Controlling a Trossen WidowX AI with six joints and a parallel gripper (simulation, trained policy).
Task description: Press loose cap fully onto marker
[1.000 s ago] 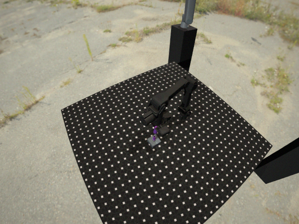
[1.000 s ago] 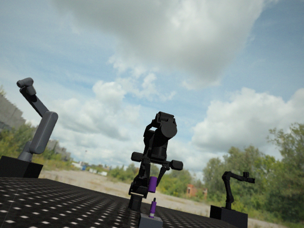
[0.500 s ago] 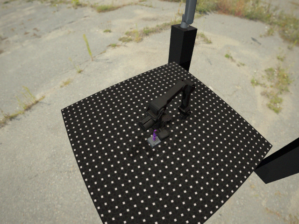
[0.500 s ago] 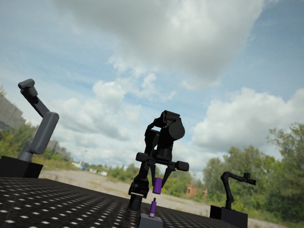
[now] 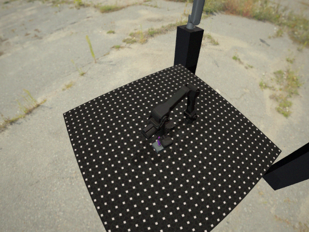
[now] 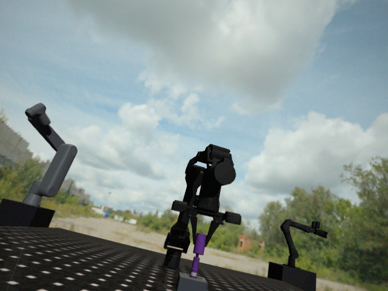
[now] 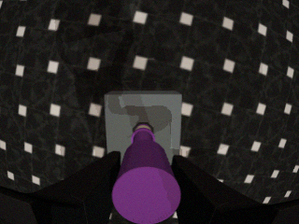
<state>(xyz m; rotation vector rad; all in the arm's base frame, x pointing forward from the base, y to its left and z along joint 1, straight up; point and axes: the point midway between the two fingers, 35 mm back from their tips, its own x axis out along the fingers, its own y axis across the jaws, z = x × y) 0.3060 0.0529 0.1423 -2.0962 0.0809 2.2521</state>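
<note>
Right now the purple cap is 10 mm ahead of my gripper tip. The rest, counted from my gripper tip: grey holder block 90 mm below, 10 mm ahead.
</note>
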